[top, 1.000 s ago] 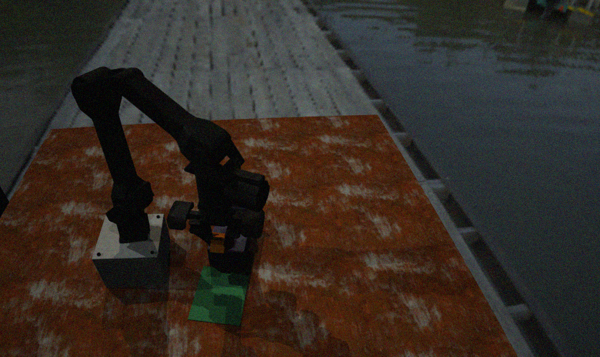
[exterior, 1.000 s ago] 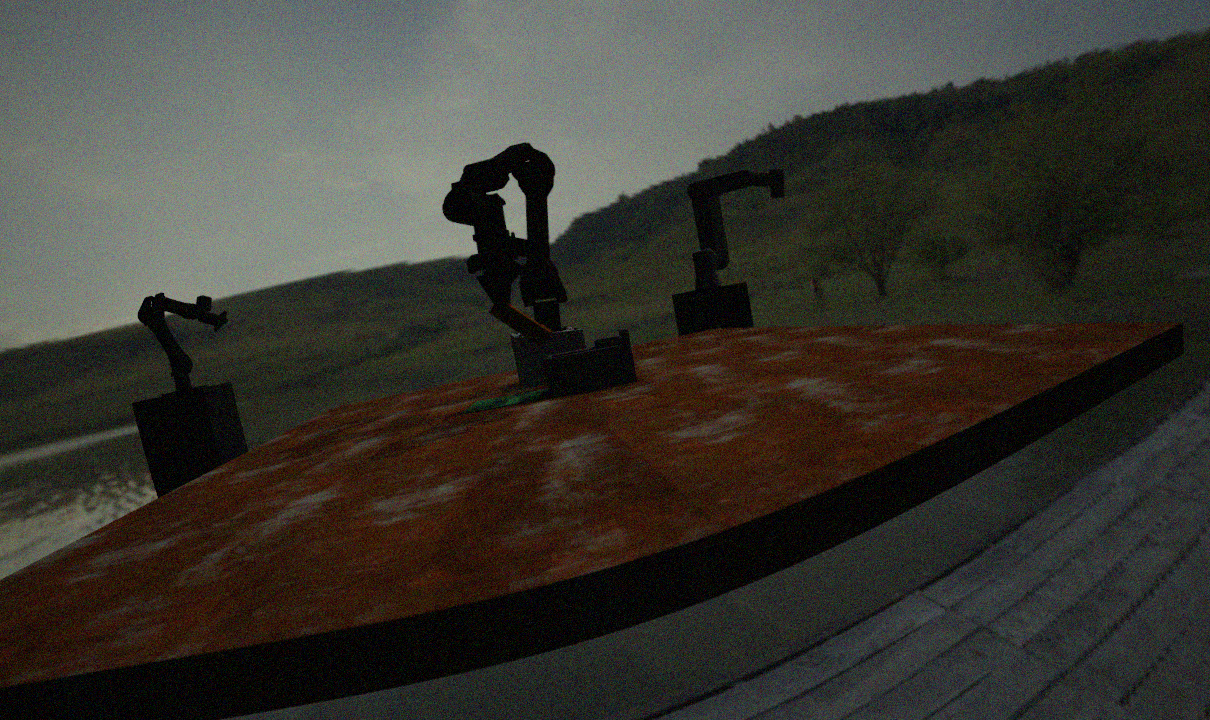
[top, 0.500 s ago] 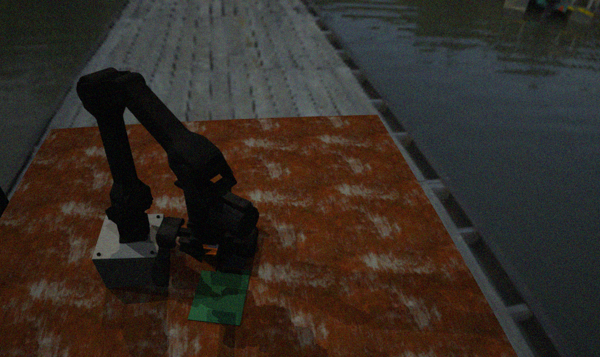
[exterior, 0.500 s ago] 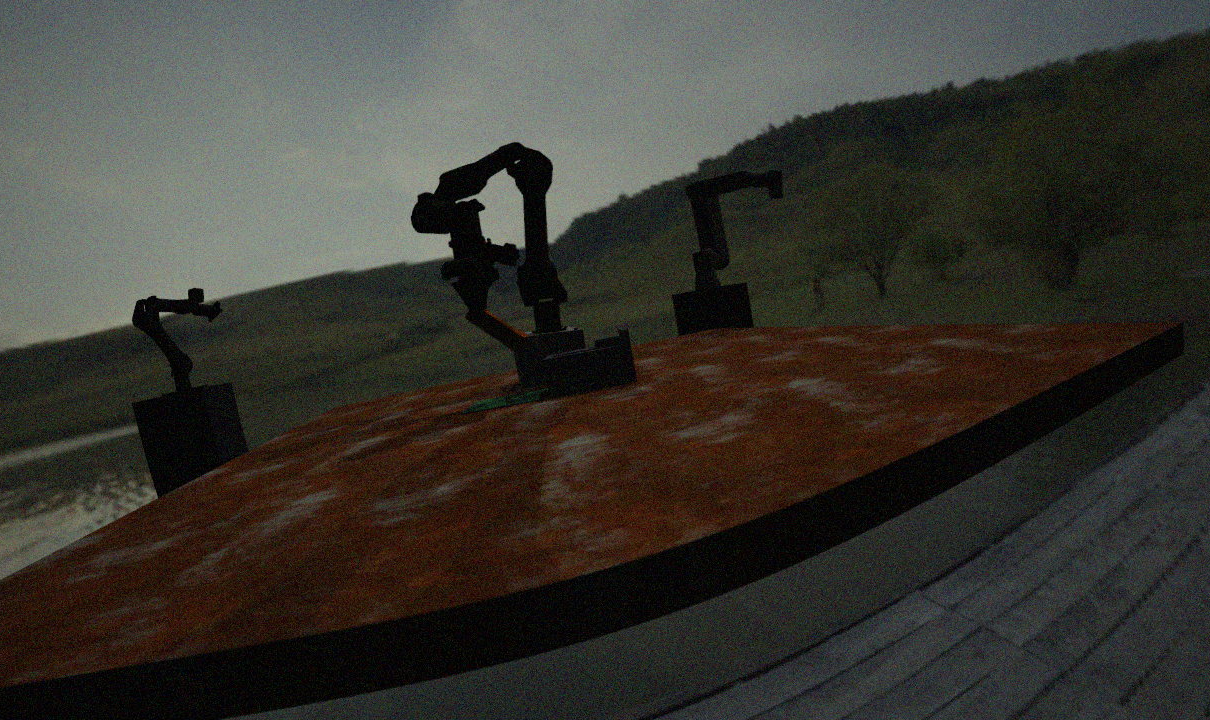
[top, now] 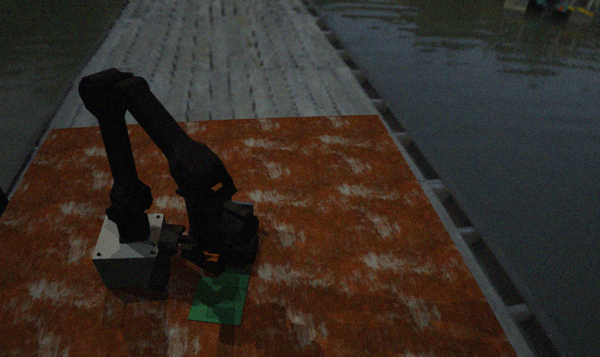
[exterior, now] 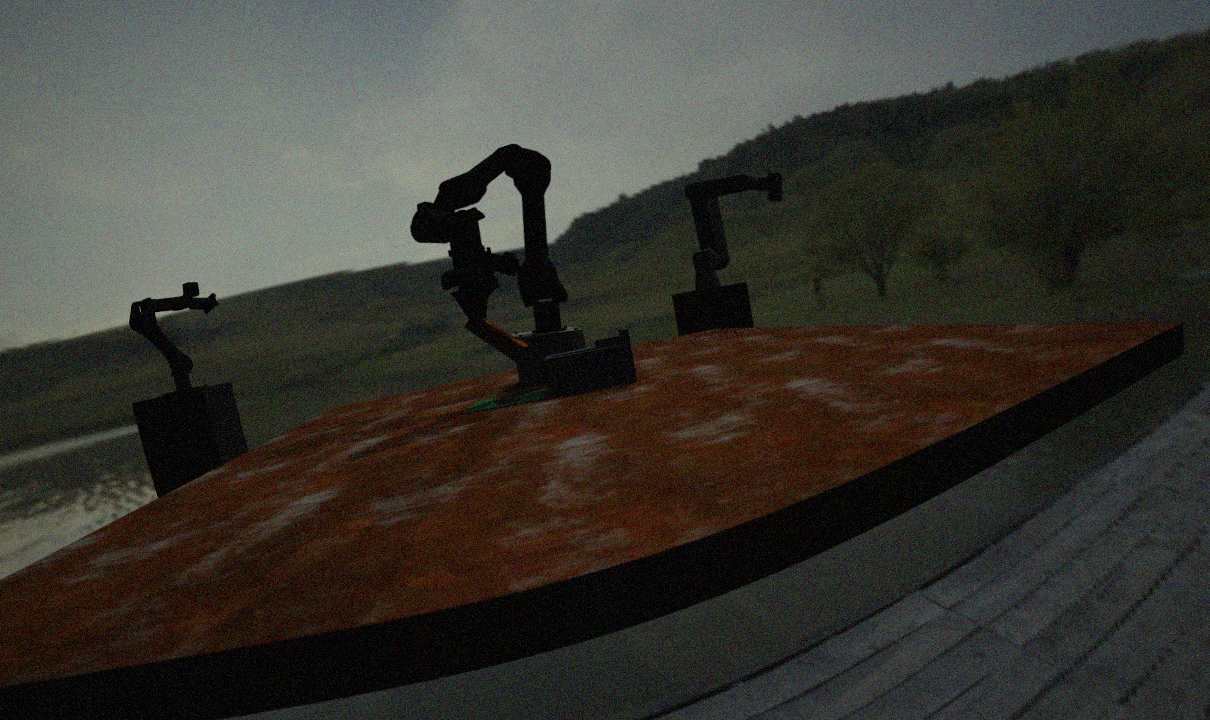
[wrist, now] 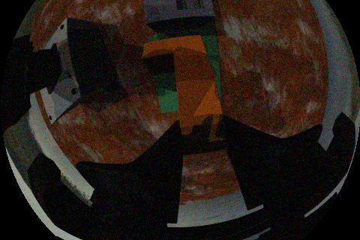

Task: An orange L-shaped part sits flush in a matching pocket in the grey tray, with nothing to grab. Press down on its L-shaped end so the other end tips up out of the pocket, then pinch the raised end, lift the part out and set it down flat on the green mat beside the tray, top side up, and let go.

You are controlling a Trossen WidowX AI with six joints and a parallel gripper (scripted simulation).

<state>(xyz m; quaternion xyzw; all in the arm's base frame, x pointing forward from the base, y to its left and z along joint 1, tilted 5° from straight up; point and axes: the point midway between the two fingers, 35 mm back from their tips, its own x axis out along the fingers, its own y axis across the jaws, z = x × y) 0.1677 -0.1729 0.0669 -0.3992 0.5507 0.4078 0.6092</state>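
The green mat is 150 mm below my gripper tip, 20 mm to the left of it and 10 mm ahead of it. Round my gripper tip: orange L-shaped part: 40 mm to the left, 30 mm below.
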